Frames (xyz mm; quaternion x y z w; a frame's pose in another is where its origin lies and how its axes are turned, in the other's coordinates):
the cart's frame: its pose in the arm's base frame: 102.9 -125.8 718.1 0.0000 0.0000 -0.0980 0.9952
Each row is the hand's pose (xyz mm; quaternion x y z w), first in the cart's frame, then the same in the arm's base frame.
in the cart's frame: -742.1 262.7 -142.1 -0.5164 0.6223 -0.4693 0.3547
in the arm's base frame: -573.7 276.6 576.0 -0.4529 0.6699 -0.5018 0.3070
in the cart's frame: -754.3 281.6 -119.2 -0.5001 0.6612 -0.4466 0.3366
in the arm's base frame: -582.0 297.5 598.9 -0.4329 0.7070 -0.4774 0.2912
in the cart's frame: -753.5 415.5 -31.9 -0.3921 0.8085 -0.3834 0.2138
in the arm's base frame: -555.1 428.7 686.2 -0.3110 0.8430 -0.4025 0.1752
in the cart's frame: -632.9 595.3 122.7 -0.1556 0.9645 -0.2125 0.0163
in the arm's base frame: -401.7 581.5 840.8 0.0603 -0.9752 0.2131 0.0046
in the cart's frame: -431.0 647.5 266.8 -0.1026 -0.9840 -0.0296 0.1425
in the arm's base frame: -193.5 593.3 984.9 -0.1985 -0.9692 -0.0434 0.1389
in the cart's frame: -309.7 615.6 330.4 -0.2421 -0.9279 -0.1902 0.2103
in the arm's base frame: -80.8 538.4 1048.5 -0.3319 -0.8997 -0.2099 0.1906
